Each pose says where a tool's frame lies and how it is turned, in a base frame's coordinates. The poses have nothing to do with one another.
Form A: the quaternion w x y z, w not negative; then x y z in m.
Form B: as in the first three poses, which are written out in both.
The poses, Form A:
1: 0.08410 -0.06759 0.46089 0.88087 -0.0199 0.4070 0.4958
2: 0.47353 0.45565 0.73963 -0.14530 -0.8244 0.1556 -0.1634
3: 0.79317 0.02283 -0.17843 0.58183 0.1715 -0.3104 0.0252
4: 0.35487 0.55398 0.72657 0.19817 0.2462 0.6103 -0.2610
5: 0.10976 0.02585 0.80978 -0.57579 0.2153 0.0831 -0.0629
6: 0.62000 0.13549 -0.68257 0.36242 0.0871 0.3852 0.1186
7: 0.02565 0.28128 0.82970 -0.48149 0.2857 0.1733 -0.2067
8: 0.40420 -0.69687 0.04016 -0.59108 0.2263 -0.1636 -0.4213
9: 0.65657 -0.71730 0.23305 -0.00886 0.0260 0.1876 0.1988
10: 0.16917 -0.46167 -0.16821 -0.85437 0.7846 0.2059 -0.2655
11: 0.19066 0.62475 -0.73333 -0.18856 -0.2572 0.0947 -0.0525
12: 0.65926 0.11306 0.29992 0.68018 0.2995 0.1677 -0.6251
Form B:
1: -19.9 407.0 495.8 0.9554 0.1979 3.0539
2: -824.4 155.6 -163.4 2.7395 0.9843 1.8197
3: 171.5 -310.4 25.2 -0.1813 -0.3148 1.2946
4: 246.2 610.3 -261.0 2.3476 0.3006 1.7119
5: 215.3 83.1 -62.9 -1.8963 0.2091 -3.0551
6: 87.1 385.2 118.6 -1.4747 -1.2363 2.2049
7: 285.7 173.3 -206.7 -2.1693 0.3188 2.6574
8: 226.3 -163.6 -421.3 -1.5291 -0.9130 -1.0616
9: 26.0 187.6 198.8 -1.7153 0.2977 -0.3703
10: 784.6 205.9 -265.5 0.2485 -1.0080 -2.8882
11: -257.2 94.7 -52.5 2.6003 -0.0440 -1.7181
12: 299.5 167.7 -625.1 0.6115 0.2441 1.6794
